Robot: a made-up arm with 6 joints.
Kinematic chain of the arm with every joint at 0, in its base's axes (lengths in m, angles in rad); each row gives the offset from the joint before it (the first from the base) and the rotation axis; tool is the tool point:
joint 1: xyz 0 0 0.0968 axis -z
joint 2: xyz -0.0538 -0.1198 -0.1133 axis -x
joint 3: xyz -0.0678 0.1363 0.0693 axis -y
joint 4: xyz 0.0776 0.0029 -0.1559 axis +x
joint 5: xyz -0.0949 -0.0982 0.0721 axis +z
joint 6: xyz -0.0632 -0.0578 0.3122 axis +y
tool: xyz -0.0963 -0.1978 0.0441
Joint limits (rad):
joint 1: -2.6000..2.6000
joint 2: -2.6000..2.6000
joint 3: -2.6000..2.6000
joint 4: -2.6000..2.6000
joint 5: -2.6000..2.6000
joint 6: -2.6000..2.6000
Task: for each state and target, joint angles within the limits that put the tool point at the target. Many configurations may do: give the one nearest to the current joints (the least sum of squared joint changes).
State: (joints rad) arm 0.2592 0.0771 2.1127 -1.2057 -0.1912 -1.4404
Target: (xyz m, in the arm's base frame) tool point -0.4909 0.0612 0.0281
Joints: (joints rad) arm -0.1026 -0.1074 1.4086 -1.0372 0.2513 -0.8809
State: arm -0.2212 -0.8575 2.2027 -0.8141 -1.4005 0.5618
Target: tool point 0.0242 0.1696 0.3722
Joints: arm -0.0100 -1.4869 2.6000 -0.6434 -1.4018 0.2397
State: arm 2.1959 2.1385 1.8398 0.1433 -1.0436 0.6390
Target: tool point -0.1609 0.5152 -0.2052
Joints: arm 2.2385 1.6192 1.9378 -0.1987 -1.3584 0.4967
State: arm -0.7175 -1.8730 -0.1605 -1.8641 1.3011 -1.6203
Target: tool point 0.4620 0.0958 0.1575
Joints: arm -1.4999 -2.1651 -0.3087 -1.2590 1.3192 -1.6142
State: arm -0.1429 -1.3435 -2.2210 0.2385 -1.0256 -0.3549
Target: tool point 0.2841 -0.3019 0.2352
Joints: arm -0.2360 -1.3267 -1.8907 -0.1985 -1.2065 -0.3054
